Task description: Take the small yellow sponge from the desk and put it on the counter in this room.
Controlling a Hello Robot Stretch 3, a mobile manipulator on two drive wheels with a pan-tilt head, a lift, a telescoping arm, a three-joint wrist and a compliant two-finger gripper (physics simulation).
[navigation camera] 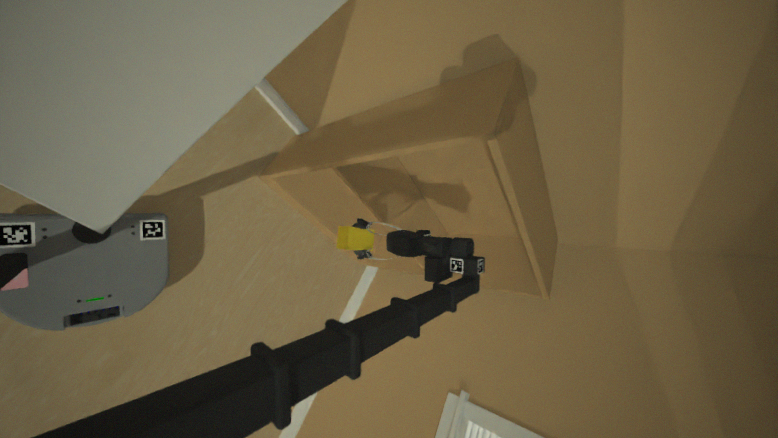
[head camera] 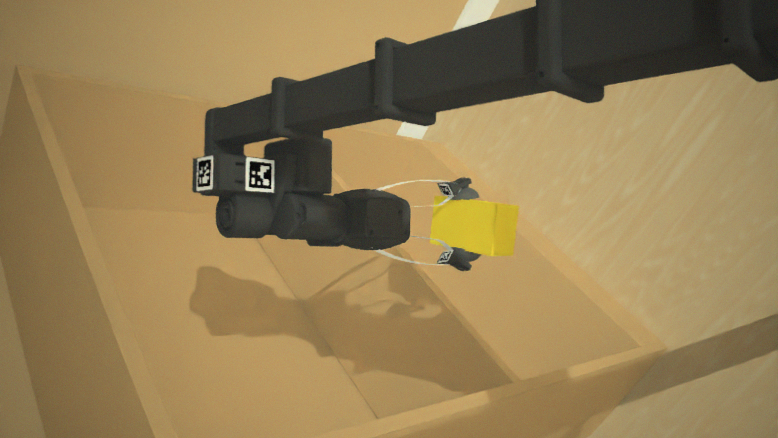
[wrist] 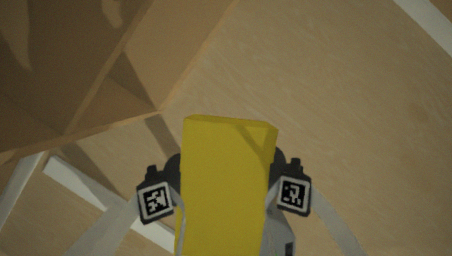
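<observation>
The small yellow sponge (head camera: 474, 227) (navigation camera: 347, 238) (wrist: 222, 210) is a rectangular block between the two fingertips of my gripper (head camera: 464, 224) (navigation camera: 362, 238) (wrist: 224, 166). A dark finger pad presses on each long side of it. The gripper is shut on the sponge, and one end of the sponge sticks out past the fingertips. In the head view they hang in the air in front of a wooden open-fronted unit. I cannot tell whether any surface in view is the task's desk or counter.
The wooden unit (head camera: 571, 397) (navigation camera: 413, 122) has inner dividers and lies close to the gripper and the extended arm (head camera: 462, 76) (navigation camera: 217, 375). A pale flat surface (navigation camera: 136, 81) partly covers my grey base (navigation camera: 108, 266). White baseboard (navigation camera: 359, 293) runs along the wall.
</observation>
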